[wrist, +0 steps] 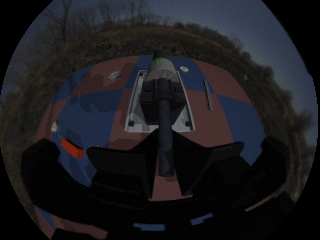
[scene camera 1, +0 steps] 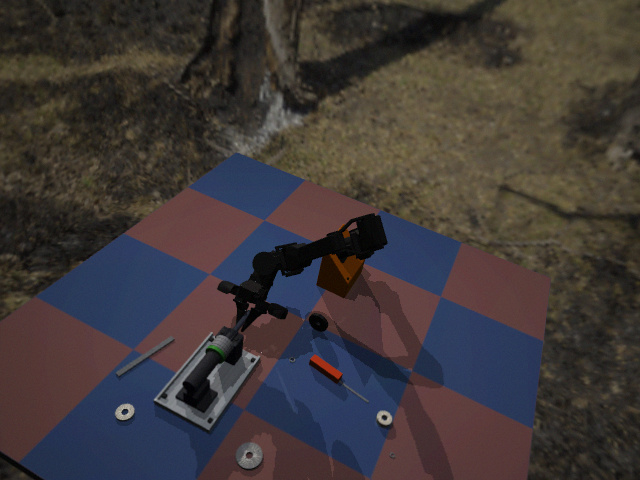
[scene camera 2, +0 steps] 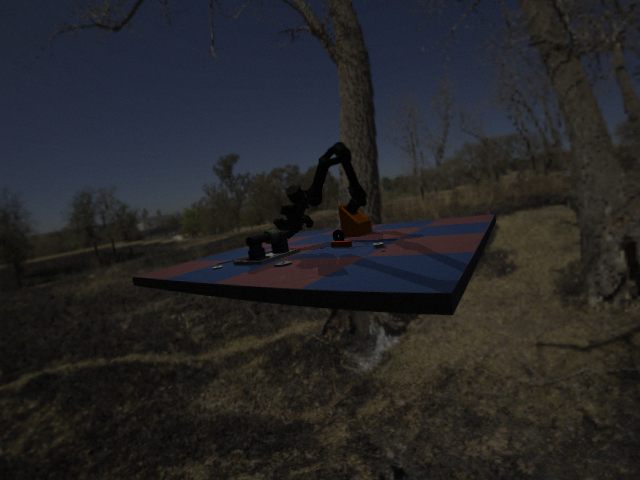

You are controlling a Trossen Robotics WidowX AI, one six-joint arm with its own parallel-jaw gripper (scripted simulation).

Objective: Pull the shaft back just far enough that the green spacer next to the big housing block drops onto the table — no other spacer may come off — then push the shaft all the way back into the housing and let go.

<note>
In view: my gripper (scene camera 1: 239,330).
My gripper shows as well in the wrist view (wrist: 162,131) and in scene camera 2 (scene camera 2: 286,238).
</note>
